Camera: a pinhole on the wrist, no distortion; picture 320 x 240 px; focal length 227.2 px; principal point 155.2 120.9 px. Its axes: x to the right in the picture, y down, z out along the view. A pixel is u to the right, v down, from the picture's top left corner.
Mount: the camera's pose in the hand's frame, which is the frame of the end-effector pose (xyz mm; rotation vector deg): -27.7 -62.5 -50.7 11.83 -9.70 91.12
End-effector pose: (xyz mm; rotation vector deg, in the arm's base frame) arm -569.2 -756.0 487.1 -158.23 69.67 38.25
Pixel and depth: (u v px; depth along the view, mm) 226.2 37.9 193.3
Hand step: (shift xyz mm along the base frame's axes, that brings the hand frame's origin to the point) 6.7 32.7 -160.5
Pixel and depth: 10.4 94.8 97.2
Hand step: 85.7 114.9 -39.1
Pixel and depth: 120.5 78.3 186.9
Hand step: 57.7 109.4 -133.6
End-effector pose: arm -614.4 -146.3 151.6 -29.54 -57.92 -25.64
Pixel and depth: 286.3 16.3 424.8
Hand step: -154.9 292.9 315.9
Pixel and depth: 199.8 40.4 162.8
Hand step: -100.7 10.0 92.1
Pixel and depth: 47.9 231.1 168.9
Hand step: -217.3 -75.7 -13.2
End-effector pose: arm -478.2 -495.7 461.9 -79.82 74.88 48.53
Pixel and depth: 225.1 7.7 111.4
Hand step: 66.5 48.9 -33.7
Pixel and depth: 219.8 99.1 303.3
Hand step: 86.0 246.3 -63.0
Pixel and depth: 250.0 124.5 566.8
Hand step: 40.1 543.2 -119.7
